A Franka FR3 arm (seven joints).
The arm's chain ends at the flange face. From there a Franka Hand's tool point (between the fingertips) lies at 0.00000 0.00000 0.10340 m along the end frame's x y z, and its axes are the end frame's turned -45 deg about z.
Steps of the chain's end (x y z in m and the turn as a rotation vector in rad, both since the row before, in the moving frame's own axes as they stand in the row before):
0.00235, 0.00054, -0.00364, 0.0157, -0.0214, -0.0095
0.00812, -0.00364, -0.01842, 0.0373, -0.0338, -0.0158
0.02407, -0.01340, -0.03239, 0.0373, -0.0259, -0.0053
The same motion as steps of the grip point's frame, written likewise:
0.00085, -0.00067, -0.00368, 0.0262, -0.0040, -0.0095
0.00853, -0.00203, -0.01855, 0.0503, 0.0025, -0.0158
0.02732, 0.00292, -0.03250, 0.0447, 0.0081, -0.0053

